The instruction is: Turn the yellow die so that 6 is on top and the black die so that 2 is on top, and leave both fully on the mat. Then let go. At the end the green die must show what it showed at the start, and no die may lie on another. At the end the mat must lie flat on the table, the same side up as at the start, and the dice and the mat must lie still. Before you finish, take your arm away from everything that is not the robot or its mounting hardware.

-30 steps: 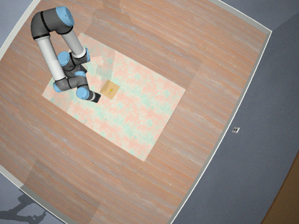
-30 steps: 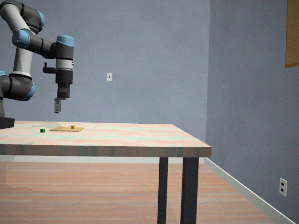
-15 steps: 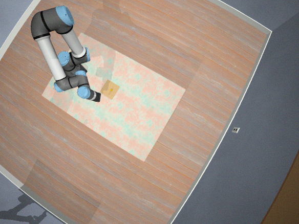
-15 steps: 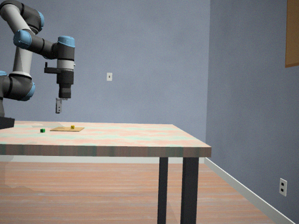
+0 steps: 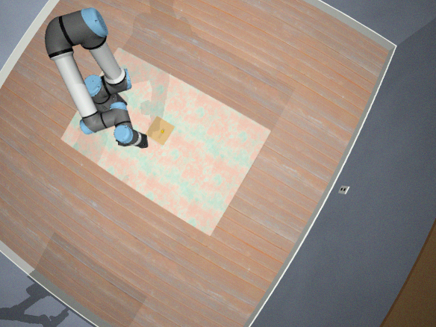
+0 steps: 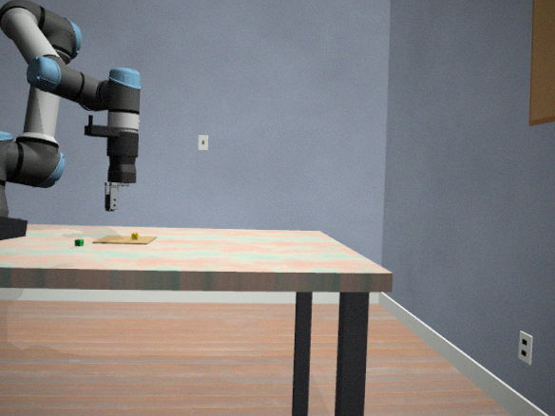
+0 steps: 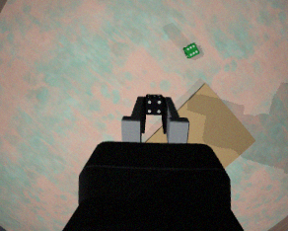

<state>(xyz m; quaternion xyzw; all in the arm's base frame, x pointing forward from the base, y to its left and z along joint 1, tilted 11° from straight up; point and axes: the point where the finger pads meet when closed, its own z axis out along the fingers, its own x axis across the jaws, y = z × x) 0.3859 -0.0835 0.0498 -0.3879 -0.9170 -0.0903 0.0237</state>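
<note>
Right now my hand is 20 mm above the black die. Round my hand: yellow die 120 mm to the left, 100 mm below, 20 mm ahead; then tan mat 120 mm to the left, 110 mm below; then green die 100 mm below, 80 mm behind.
</note>
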